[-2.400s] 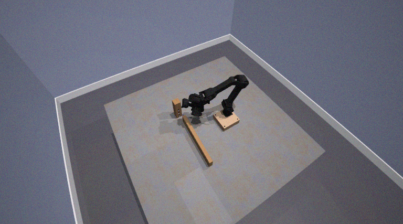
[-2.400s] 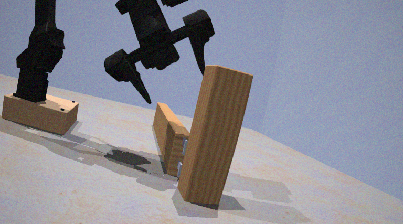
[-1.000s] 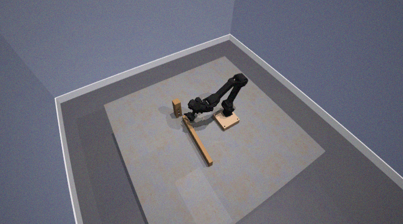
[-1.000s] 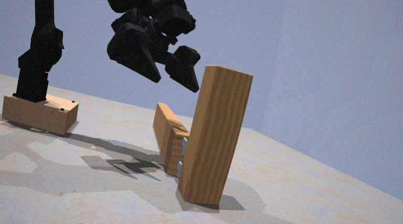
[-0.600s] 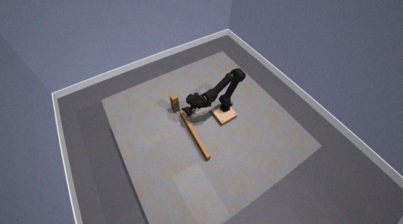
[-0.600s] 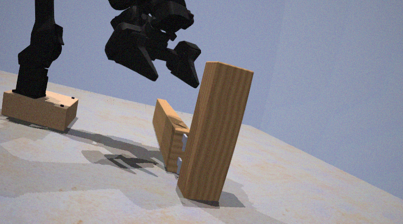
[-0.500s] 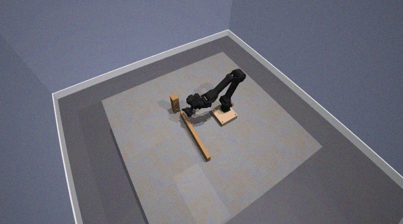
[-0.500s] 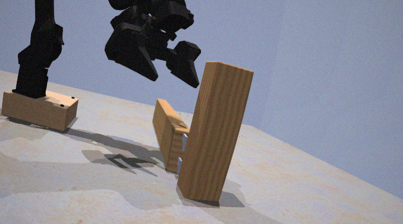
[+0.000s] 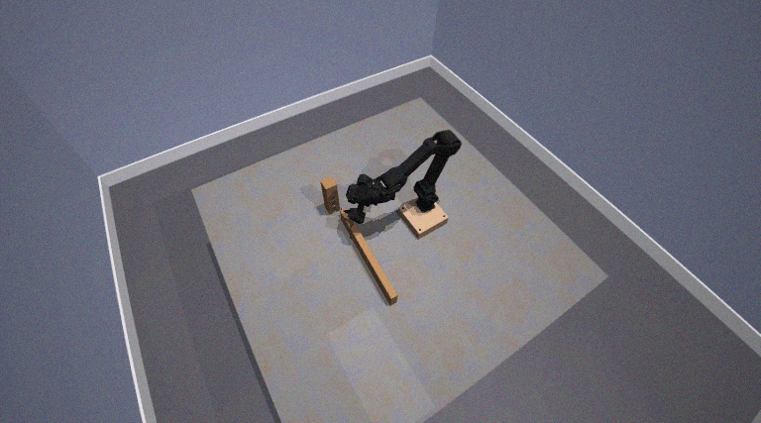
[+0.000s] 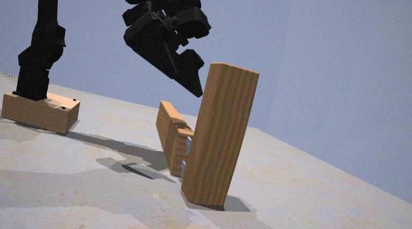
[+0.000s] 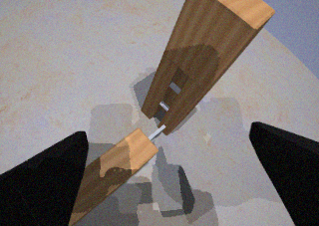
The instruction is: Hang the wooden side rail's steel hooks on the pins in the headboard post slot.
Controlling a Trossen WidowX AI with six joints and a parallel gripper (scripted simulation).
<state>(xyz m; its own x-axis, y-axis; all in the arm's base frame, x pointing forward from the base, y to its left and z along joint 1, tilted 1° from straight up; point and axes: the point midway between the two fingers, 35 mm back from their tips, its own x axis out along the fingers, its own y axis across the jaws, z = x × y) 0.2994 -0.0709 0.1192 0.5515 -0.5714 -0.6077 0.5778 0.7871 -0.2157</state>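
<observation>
Right now the headboard post is 4 cm ahead of my gripper tip, 8 cm to the right of it and 5 cm below it.
</observation>
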